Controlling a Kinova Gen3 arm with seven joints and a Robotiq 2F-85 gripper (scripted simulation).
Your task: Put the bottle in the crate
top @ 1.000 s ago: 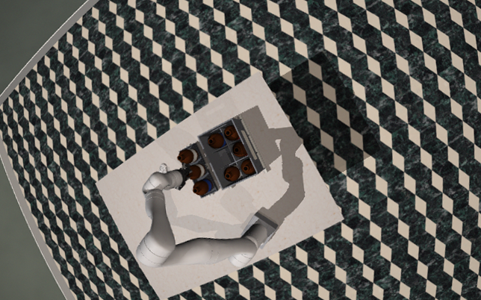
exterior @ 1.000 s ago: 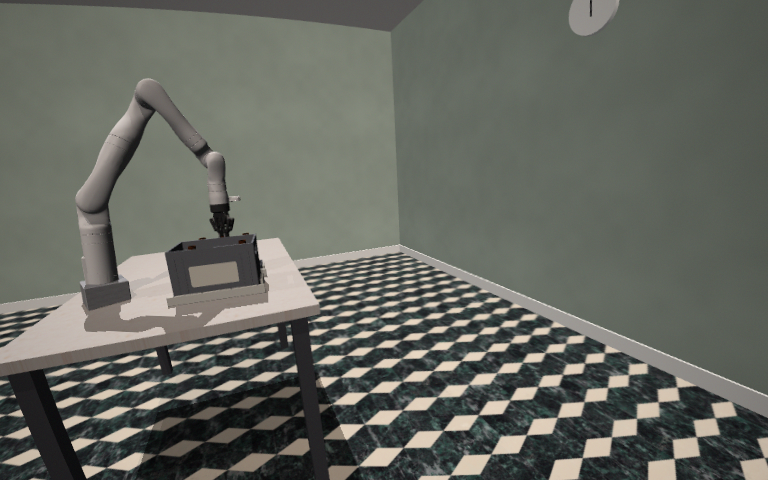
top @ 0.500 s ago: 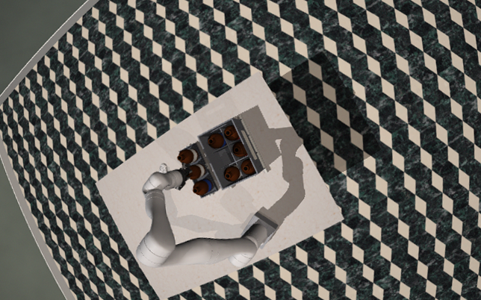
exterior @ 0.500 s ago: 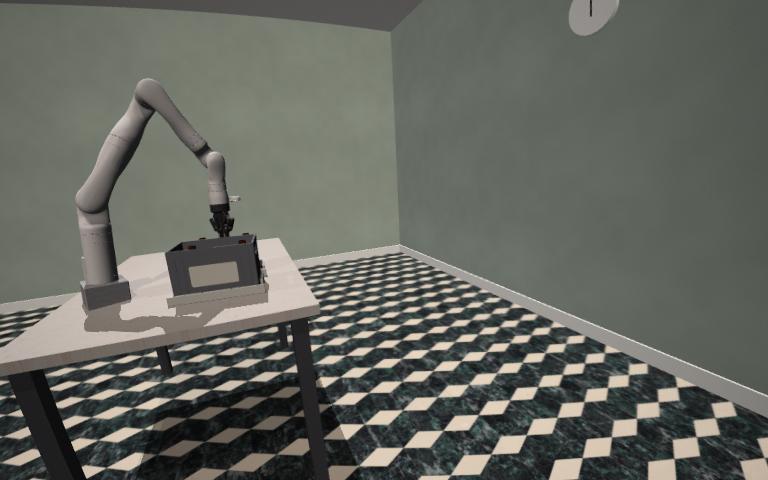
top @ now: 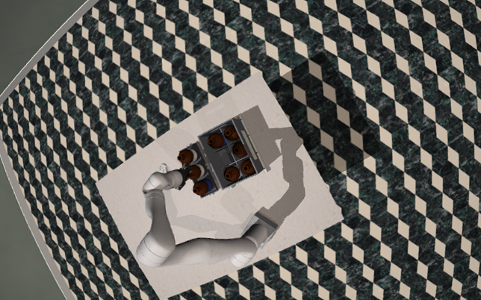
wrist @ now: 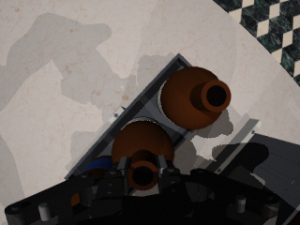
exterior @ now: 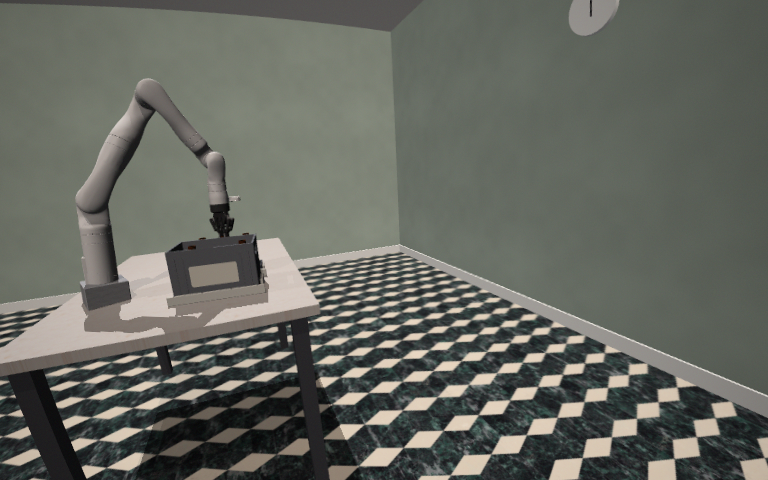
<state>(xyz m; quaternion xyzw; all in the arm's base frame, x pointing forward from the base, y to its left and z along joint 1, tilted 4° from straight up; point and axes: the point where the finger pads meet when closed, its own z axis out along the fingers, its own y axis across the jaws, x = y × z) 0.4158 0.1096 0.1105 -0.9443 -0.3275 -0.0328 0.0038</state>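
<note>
My gripper is now 7 cm above the brown bottle. Also, from my hand: grey tray (14 cm below); grey crate (3 cm behind, 22 cm to the right, 7 cm below).
</note>
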